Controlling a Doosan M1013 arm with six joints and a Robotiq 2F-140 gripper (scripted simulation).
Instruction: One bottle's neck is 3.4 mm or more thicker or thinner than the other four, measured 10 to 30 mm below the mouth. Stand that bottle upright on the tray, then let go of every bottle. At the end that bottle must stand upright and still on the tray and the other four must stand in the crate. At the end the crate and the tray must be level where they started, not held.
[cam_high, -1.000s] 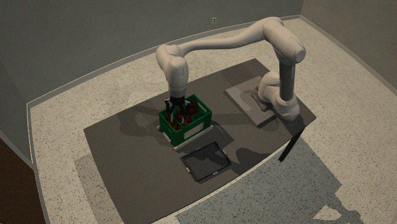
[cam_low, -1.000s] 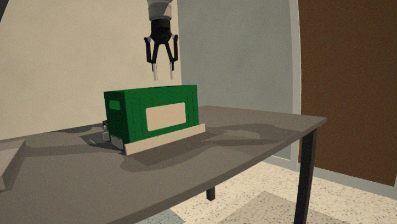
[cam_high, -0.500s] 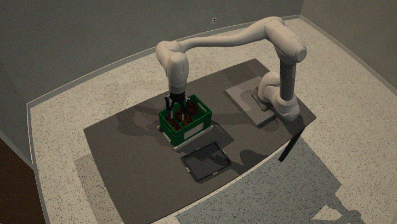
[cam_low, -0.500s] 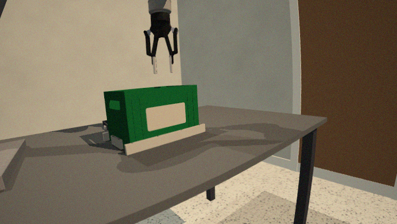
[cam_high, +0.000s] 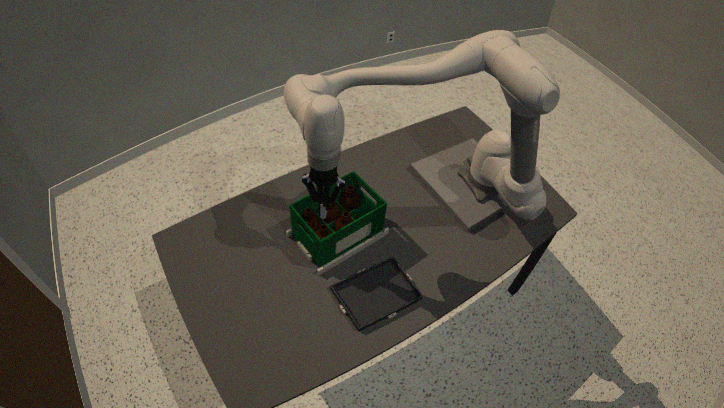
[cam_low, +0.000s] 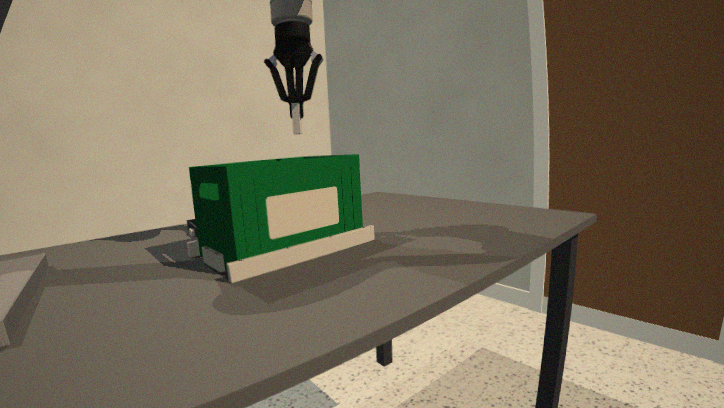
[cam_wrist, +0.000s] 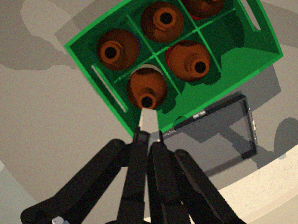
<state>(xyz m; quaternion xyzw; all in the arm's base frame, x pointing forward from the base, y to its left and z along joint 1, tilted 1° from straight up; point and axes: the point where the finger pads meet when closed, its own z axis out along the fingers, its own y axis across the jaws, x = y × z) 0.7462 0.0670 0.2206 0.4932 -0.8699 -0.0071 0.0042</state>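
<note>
The crate is 17 cm below my hand, 8 cm behind it and 6 cm to the right of it. Round my hand: bottle (17 cm below); then black tray (25 cm below, 22 cm to the left, 10 cm behind).
</note>
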